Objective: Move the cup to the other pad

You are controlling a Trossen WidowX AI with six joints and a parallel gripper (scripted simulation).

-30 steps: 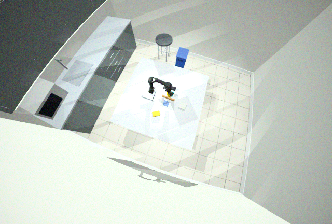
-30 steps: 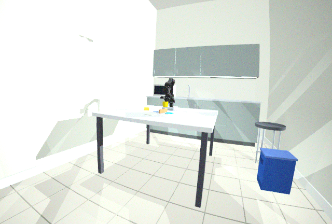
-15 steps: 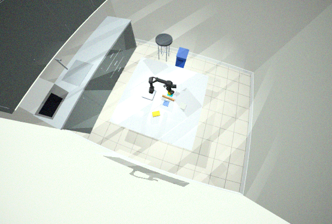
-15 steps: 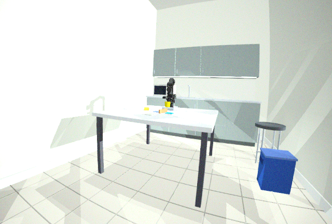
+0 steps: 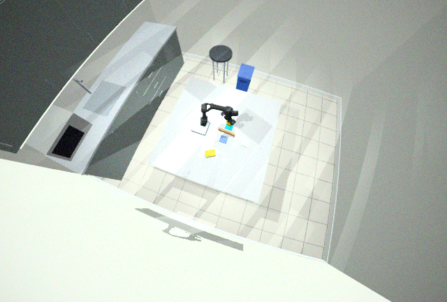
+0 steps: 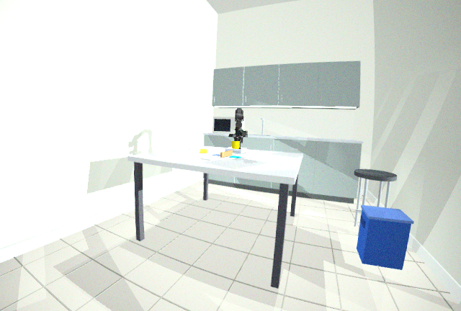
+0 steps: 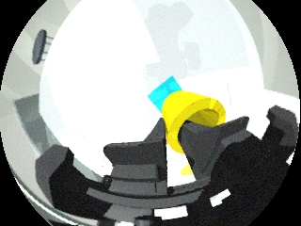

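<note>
Right now my gripper tip is 10 cm to the left of the wooden block and 10 cm above it. From my gripper tip the other things lie so: yellow cup: 2 cm to the right, 2 cm ahead; light blue pad: 19 cm to the right, 12 cm below, 3 cm behind.
</note>
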